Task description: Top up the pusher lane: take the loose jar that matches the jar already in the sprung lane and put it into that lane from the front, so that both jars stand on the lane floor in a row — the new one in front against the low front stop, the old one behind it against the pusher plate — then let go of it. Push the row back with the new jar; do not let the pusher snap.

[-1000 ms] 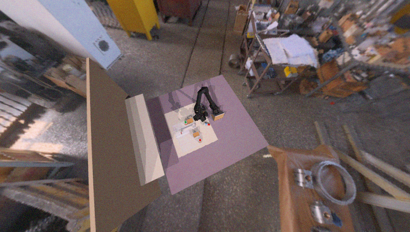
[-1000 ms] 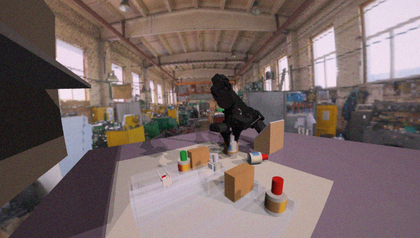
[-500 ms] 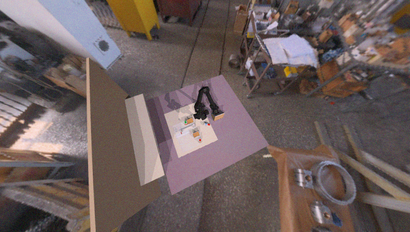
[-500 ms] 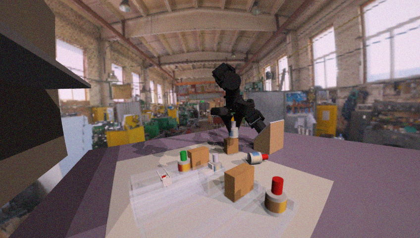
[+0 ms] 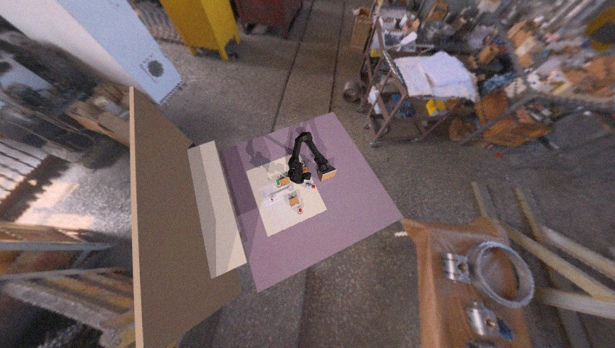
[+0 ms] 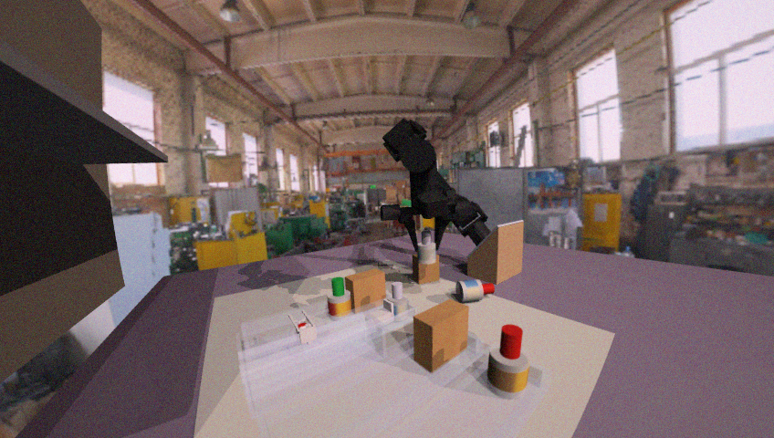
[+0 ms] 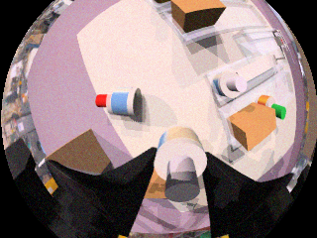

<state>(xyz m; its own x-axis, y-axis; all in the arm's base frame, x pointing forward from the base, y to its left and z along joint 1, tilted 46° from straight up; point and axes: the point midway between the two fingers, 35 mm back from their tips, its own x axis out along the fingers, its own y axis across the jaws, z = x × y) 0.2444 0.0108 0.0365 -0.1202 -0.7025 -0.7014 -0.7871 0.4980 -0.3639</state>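
Now: gripper tip 25 cm short of the clear sprung lane, 9 cm above it and 3 cm to the right of it. Round my gripper tip: red mark: 29 cm ahead, 4 cm to the left, 4 cm below.
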